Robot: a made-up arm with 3 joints. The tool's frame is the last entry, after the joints.
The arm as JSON. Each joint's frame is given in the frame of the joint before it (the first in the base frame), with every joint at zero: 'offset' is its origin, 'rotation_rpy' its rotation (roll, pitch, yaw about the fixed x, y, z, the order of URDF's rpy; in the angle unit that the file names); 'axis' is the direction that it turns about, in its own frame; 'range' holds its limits. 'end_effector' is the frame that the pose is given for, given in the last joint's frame.
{
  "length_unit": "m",
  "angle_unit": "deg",
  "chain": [
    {
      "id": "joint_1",
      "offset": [
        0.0,
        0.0,
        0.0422
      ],
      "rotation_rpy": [
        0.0,
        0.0,
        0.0
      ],
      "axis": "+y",
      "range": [
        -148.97,
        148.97
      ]
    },
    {
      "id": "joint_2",
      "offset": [
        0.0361,
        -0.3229,
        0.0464
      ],
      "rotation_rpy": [
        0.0,
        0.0,
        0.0
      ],
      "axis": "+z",
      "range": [
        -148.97,
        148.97
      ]
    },
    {
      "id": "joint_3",
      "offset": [
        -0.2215,
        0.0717,
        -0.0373
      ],
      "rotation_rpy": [
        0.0,
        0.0,
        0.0
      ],
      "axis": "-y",
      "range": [
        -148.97,
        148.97
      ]
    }
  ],
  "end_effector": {
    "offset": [
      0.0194,
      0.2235,
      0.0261
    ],
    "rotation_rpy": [
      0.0,
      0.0,
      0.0
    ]
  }
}
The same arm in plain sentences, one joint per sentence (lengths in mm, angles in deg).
The arm has three revolute joints in a row. What follows holds with every joint at zero, and every direction is one of the base frame's. The first joint lies 42.2 mm along +z from the base frame's origin and rotates about +y, from -148.97 to 148.97 deg. The second joint lies 36.1 mm along +x and 322.9 mm along -y and 46.4 mm along +z from the first joint and rotates about +z, from -148.97 to 148.97 deg. The third joint lies 221.5 mm along -x and 71.7 mm along +y and 37.3 mm along -z from the second joint and rotates about -y, from -148.97 to 148.97 deg. The tool frame, which is the frame that the pose is given for, lies 19.4 mm along +x and 223.5 mm along +y and 26.1 mm along +z from the third joint; its axes are parallel to the base frame's.
